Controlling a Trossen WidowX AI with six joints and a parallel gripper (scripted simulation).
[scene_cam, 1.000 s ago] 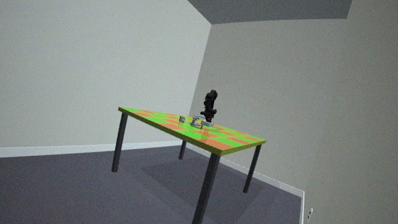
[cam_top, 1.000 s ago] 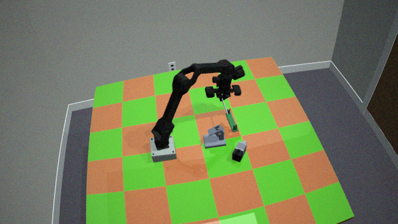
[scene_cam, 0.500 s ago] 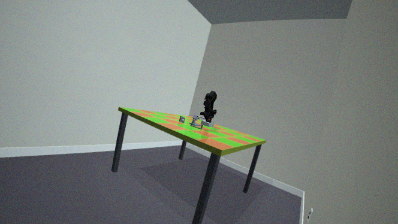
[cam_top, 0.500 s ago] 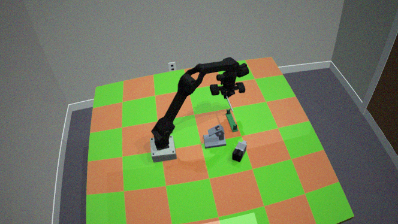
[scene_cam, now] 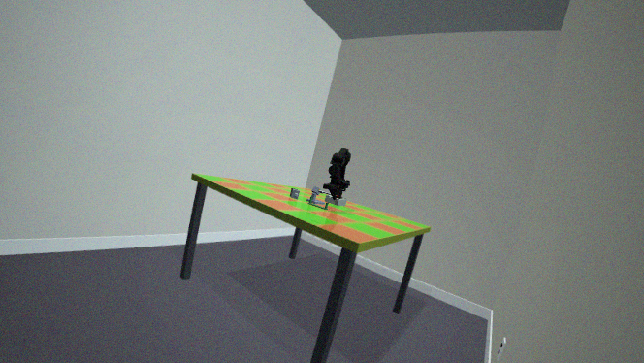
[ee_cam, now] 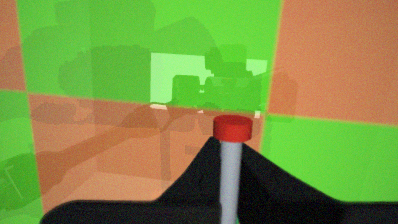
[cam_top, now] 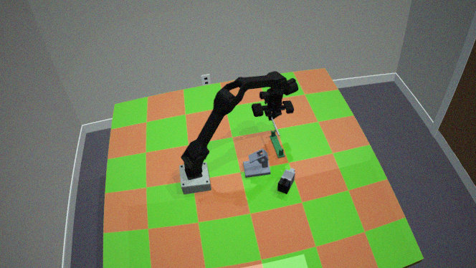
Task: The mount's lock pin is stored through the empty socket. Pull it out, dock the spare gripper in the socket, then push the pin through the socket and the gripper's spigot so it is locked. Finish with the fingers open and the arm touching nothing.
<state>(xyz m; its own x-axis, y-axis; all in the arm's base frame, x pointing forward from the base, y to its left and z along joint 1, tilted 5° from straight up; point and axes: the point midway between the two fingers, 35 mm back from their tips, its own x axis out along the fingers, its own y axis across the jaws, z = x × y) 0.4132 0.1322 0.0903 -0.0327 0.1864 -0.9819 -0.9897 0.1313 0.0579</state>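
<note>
Right now my gripper tip is 10 cm to the left of the dark green strip, 5 cm above it and 1 cm past it. Round my gripper tip: grey mount: 19 cm to the right, 14 cm behind, 2 cm below; spare gripper: 31 cm to the right, 6 cm behind, 4 cm below.
</note>
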